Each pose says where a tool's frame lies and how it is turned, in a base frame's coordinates. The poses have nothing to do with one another.
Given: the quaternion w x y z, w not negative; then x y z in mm.
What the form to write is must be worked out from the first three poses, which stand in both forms.
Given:
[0.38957 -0.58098 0.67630 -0.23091 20 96 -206]
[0.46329 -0.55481 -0.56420 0.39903 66 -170 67]
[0.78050 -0.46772 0.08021 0.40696 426 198 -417]
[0.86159 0.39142 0.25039 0.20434 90 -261 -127]
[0.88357 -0.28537 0.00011 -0.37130 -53 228 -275]
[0.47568 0.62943 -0.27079 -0.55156 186 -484 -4]
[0.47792 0.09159 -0.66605 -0.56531 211 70 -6]
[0.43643 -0.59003 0.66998 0.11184 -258 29 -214]
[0.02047 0.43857 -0.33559 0.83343 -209 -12 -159]
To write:
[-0.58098 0.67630 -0.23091 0.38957 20 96 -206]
[-0.55481 -0.56420 0.39903 0.46329 66 -170 67]
[-0.46772 0.08021 0.40696 0.78050 426 198 -417]
[0.39142 0.25039 0.20434 0.86159 90 -261 -127]
[-0.28537 0.00011 -0.37130 0.88357 -53 228 -275]
[0.62943 -0.27079 -0.55156 0.47568 186 -484 -4]
[0.09159 -0.66605 -0.56531 0.47792 211 70 -6]
[-0.59003 0.66998 0.11184 0.43643 -258 29 -214]
[0.43857 -0.33559 0.83343 0.02047 -209 -12 -159]

